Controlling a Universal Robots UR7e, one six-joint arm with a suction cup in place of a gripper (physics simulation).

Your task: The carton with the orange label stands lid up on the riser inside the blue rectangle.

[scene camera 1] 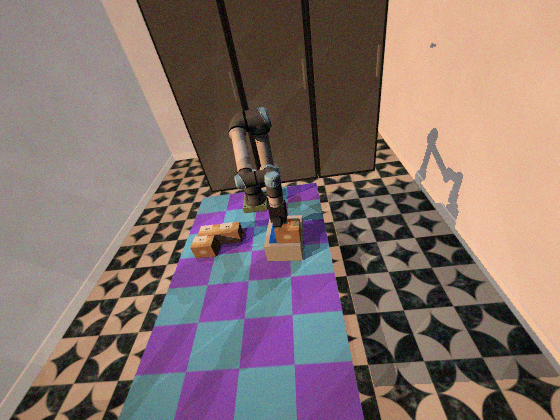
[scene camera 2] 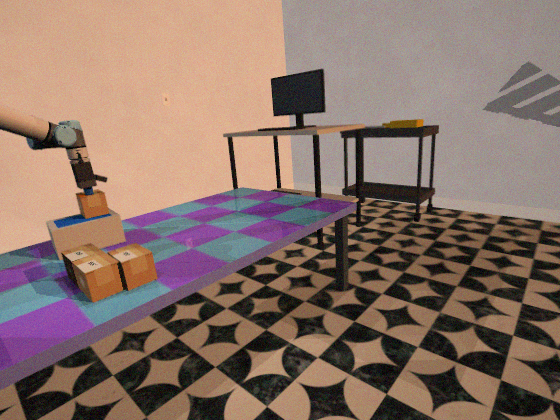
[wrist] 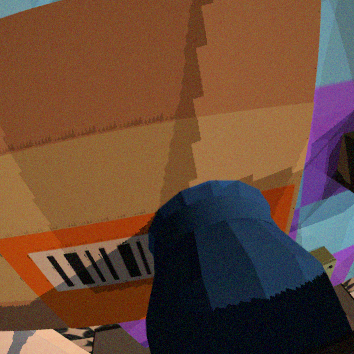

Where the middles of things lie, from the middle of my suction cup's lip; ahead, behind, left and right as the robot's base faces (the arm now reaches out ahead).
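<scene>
I find my suction cup 16 cm above the riser point(scene camera 1: 274, 251), and it is also 5 cm past the riser and 1 cm to the right of it.
</scene>
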